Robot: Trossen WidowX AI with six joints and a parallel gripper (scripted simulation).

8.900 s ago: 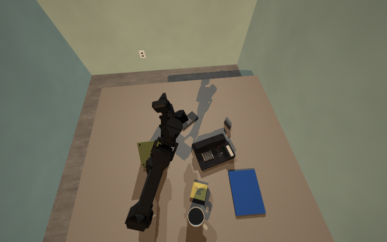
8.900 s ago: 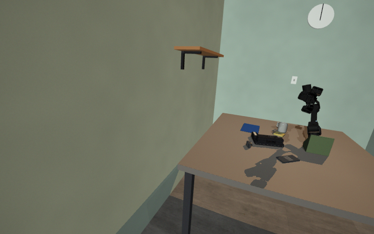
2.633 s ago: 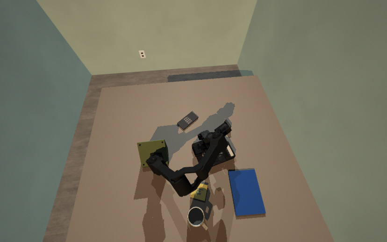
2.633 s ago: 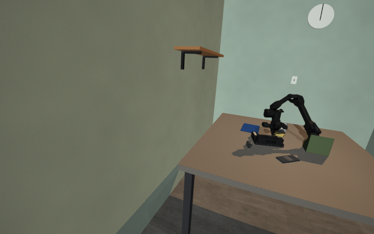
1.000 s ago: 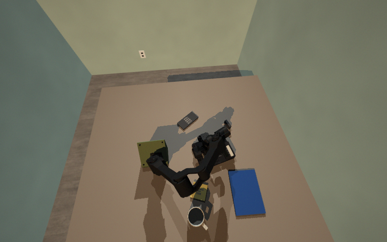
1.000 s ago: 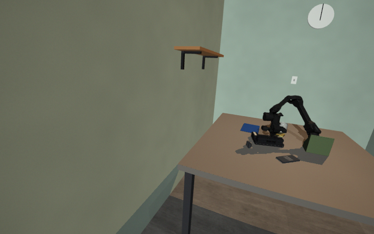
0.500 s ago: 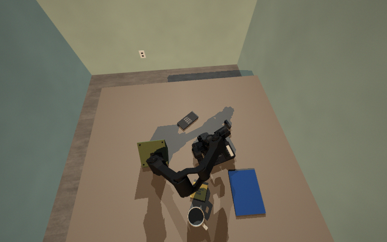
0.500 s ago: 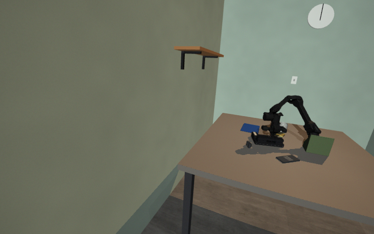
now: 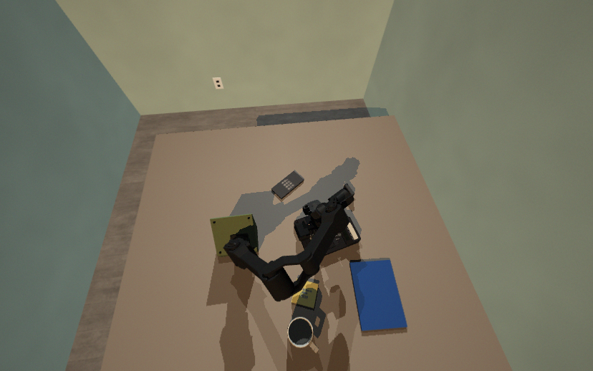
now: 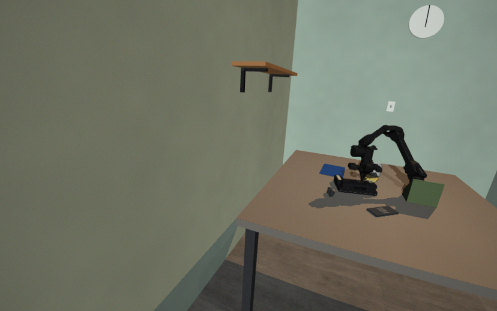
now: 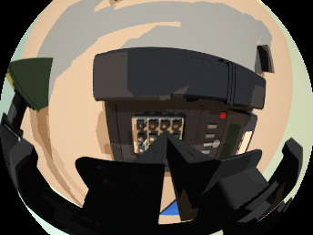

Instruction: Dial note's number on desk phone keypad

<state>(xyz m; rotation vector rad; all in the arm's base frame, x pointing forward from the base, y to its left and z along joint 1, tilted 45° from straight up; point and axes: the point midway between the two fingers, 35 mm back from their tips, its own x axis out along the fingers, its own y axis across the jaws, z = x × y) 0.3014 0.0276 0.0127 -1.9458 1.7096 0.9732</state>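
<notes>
Right now the black desk phone is 40 mm ahead of my hand, 10 mm to the left of it and 70 mm below it. Also, from my hand: handset: 20 mm ahead, 60 mm to the left, 40 mm below; then yellow note: 80 mm behind, 210 mm to the right, 80 mm below; then black remote: 100 mm behind, 260 mm to the left, 80 mm below.
</notes>
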